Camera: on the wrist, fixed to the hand. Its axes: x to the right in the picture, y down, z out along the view.
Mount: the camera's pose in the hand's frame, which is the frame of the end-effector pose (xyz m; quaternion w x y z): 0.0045 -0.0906 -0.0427 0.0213 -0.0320 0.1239 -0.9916
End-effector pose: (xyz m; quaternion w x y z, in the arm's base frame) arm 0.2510 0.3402 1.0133 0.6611 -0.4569 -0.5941 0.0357
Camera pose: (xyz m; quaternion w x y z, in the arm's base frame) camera 0.2423 0.2663 1.0805 0.1085 0.5538 -0.3849 -0.7304
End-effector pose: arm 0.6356 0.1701 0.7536 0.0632 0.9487 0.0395 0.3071
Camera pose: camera 0.6109 0.2643 0.7774 0.3313 -0.0590 0.9396 0.0627
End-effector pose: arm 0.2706 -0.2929 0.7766 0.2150 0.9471 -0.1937 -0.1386
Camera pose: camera 0.3172 -0.2043 0.7711 0.0785 -0.2225 -0.9661 0.1050
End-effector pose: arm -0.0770 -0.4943 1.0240 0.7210 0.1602 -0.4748 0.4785
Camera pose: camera 0.0224 -0.5071 1.0268 0.5538 0.3919 0.2228 -0.7001
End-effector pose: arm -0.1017 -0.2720 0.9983 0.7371 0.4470 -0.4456 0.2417
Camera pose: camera -0.0123 -0.2787 0.9534 0.3249 0.3978 0.5173 -0.6846
